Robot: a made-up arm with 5 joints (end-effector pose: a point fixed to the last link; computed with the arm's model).
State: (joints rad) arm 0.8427 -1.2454 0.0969 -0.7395 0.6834
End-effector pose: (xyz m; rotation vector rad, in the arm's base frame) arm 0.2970 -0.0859 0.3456 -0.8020 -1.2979 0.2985
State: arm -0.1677 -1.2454 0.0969 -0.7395 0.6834
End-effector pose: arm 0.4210 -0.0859 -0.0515 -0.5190 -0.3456 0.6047
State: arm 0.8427 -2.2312 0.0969 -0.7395 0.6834
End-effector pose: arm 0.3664 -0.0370 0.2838 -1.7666 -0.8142 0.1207
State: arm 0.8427 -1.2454 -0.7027 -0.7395 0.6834
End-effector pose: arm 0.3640 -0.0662 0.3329 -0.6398 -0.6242 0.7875
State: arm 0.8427 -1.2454 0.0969 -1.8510 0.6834
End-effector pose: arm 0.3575 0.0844 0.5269 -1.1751 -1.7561 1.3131
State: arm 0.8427 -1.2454 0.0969 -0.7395 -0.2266
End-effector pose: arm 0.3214 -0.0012 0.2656 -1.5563 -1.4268 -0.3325
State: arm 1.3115 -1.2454 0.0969 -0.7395 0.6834
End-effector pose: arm 0.1246 -0.0859 0.4463 -0.9042 -1.7347 0.1108
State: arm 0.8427 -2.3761 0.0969 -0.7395 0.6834
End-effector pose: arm 0.3783 -0.0383 0.2731 -1.8976 -0.7214 0.0895
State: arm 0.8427 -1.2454 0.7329 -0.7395 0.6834
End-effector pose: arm 0.2479 -0.0920 0.3173 -0.8781 -1.7912 -0.1673
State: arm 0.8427 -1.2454 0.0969 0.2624 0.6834
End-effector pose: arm 0.1492 -0.0252 0.1759 -0.3952 -0.7448 -0.4844
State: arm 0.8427 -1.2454 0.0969 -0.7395 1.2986
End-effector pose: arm 0.3380 -0.1474 0.3814 -0.2779 -1.1142 0.6583
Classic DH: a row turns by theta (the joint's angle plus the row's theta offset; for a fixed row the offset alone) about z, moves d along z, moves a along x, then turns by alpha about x. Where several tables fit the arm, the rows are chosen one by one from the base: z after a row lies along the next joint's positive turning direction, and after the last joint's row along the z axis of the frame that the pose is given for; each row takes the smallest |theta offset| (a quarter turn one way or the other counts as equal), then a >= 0, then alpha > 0; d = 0 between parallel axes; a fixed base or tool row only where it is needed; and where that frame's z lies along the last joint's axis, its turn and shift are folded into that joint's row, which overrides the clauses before.
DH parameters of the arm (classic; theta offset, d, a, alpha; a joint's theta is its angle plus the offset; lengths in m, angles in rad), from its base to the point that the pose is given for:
base (fixed): 0 0.035 0 1.5708
joint 1: -1.5708 0.148 0.107 -1.5708
joint 2: 1.5708 0.374 0.005 1.5708
joint 3: 1.5708 -0.323 0.001 1.5708
joint 4: 1.5708 0.058 0.268 1.5708
joint 5: -1.5708 -0.113 0.063 1.5708
tool (fixed): 1.5708 0.12 0 0

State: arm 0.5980 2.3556 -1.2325 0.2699 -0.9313
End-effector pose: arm 0.3604 -0.2314 -0.1118 1.0539 -1.8407 0.4996
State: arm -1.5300 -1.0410 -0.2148 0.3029 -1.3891
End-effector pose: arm -0.1215 0.0744 -0.1509 -1.6651 0.9209 2.1187
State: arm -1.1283 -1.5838 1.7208 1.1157 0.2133
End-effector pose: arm -0.1240 0.2017 -0.4383 -0.8627 0.2670 -1.2012
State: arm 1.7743 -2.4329 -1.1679 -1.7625 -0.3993
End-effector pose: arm 0.3068 -0.1180 0.4977 -2.2919 -1.1087 0.2848
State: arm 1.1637 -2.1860 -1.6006 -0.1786 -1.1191
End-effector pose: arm 0.2094 0.0184 0.2039 -2.6547 0.7221 0.4465
